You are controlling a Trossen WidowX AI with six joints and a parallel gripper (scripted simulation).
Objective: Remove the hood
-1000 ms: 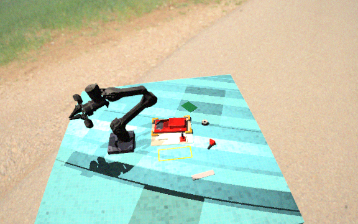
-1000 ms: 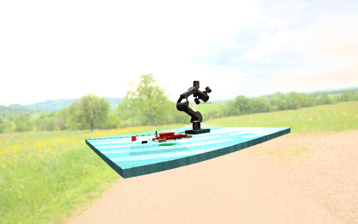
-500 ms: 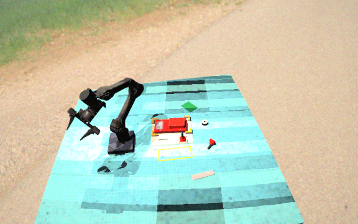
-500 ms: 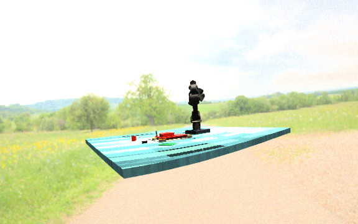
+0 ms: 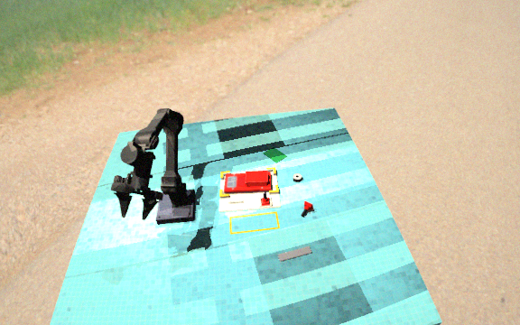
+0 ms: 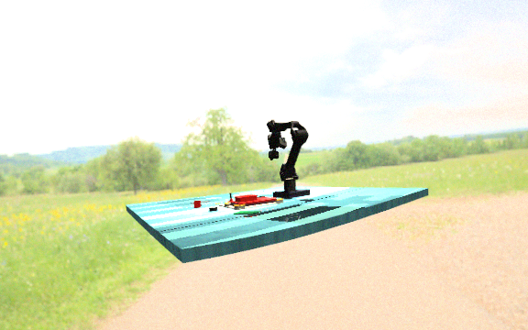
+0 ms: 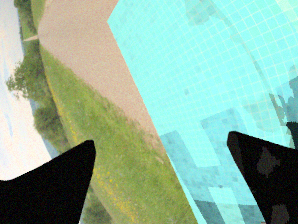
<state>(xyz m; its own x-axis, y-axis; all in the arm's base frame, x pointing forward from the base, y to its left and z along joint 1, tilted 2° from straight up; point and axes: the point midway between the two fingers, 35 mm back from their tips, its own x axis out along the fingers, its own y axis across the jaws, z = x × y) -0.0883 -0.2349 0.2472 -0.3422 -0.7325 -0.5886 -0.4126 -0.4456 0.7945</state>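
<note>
My gripper tip is now 44 cm short of the hood, 31 cm to the right of it and 21 cm above it. The rest, counted from my gripper tip: black ring (62 cm ahead, 29 cm to the left, 24 cm below); then green patch (57 cm ahead, 48 cm to the left, 25 cm below); then grey flat bar (50 cm ahead, 8 cm to the right, 25 cm below).
</note>
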